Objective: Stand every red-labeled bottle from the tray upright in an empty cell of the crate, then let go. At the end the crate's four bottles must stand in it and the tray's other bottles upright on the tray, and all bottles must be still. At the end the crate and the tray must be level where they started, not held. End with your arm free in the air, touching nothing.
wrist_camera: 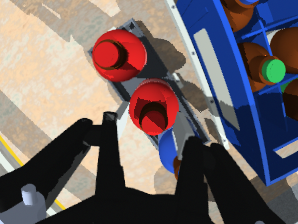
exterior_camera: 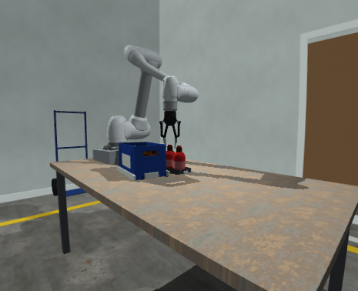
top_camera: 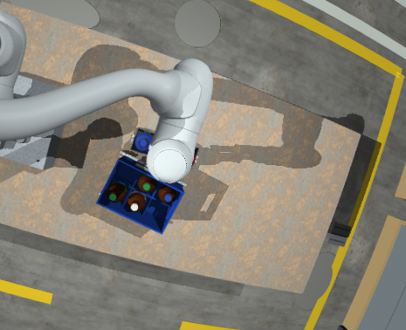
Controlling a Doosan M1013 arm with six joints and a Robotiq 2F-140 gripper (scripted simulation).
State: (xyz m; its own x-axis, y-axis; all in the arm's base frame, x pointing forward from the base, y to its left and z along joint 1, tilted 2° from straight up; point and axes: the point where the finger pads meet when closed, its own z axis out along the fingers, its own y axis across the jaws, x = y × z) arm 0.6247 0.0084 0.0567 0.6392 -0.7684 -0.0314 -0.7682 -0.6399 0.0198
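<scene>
Right now the red bottle is 90 mm below my hand. Round my hand: blue-capped bottle (90 mm behind, 10 mm to the left, 90 mm below); dark tray (160 mm below); red-labeled bottle (90 mm ahead, 10 mm to the right, 90 mm below).
</scene>
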